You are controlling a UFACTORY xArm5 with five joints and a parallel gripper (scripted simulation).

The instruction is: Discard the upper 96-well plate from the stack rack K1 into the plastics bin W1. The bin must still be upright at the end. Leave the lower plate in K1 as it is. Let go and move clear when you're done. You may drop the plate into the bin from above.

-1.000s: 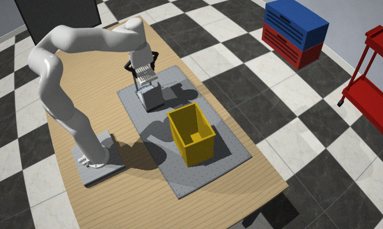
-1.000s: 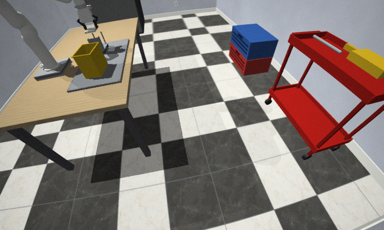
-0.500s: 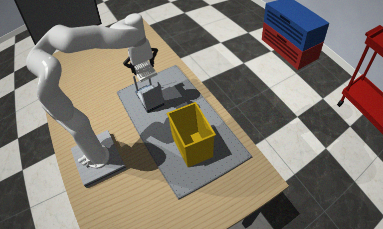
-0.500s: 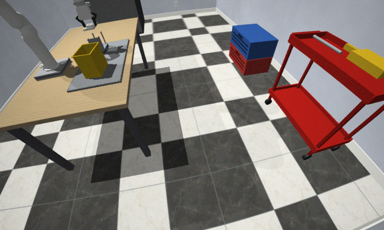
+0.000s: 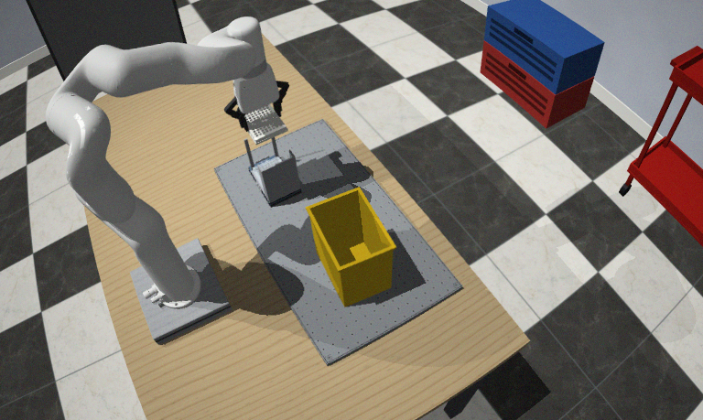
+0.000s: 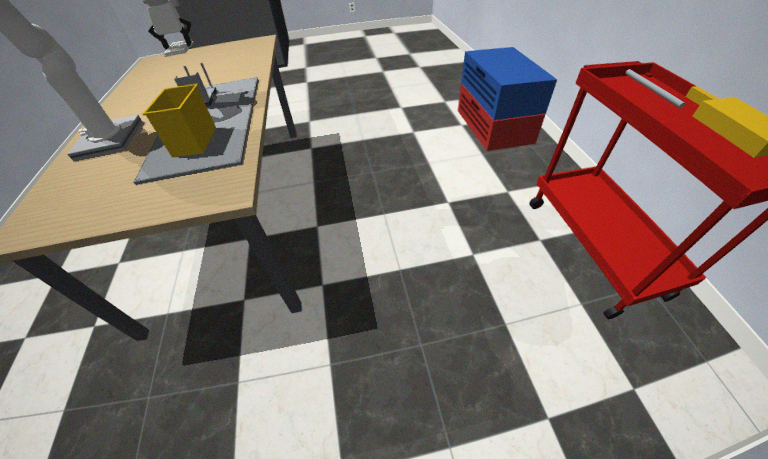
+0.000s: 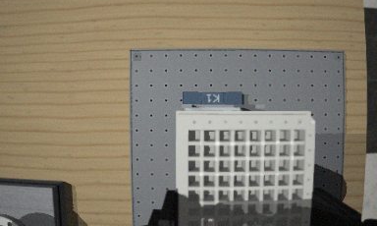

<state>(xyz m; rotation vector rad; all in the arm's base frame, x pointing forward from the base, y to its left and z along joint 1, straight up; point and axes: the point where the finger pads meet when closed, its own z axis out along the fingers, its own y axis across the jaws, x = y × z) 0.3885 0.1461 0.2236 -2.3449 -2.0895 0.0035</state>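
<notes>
My hand is 35 cm to the left of the yellow plastics bin and 16 cm above it. From my hand the other things lie so: white 96-well plate 1 cm below.
</notes>
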